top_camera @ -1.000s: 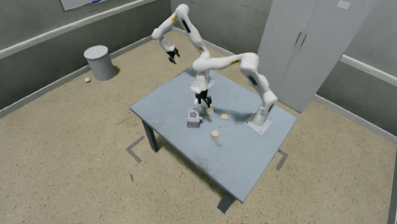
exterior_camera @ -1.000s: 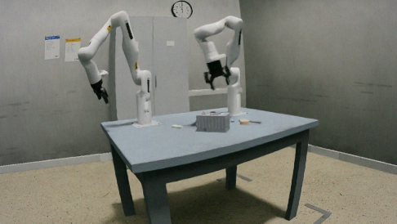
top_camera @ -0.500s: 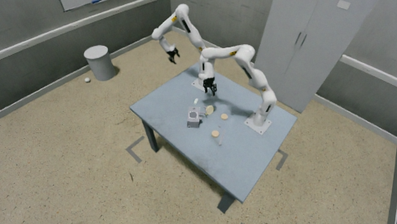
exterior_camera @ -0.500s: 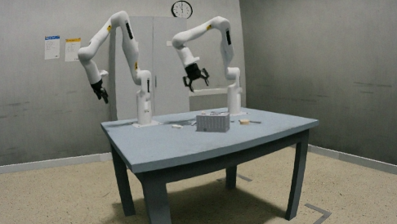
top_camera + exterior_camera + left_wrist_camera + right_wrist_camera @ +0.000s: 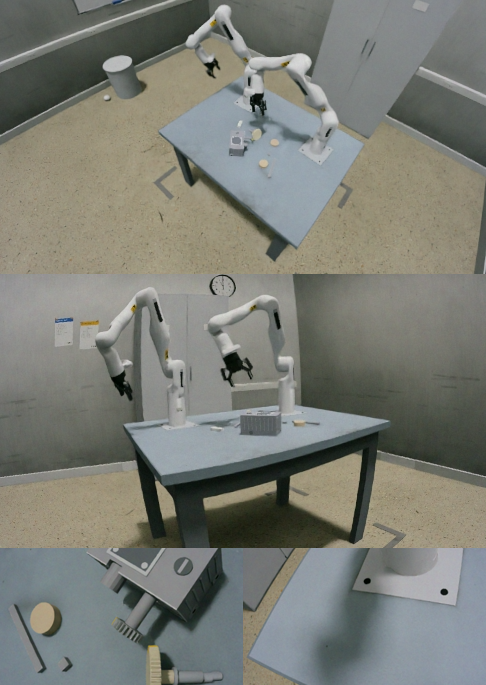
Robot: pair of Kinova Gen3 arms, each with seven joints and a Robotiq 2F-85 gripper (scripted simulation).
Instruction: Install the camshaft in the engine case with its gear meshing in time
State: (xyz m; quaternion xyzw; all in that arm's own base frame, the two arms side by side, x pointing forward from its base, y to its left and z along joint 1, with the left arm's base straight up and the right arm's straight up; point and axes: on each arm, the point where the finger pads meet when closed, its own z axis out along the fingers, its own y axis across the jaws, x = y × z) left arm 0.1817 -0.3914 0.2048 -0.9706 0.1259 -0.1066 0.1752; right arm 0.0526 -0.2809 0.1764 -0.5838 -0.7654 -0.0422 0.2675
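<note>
Now: left hand 2 cm short of the tan camshaft gear, 1 cm to the left of it and 18 cm above it. The rest, counted from my left hand: small grey block (6 cm ahead, 18 cm to the left, 20 cm below); then crank gear (8 cm ahead, 5 cm to the left, 14 cm below); then small white piece (2 cm ahead, 14 cm to the right, 20 cm below).
</note>
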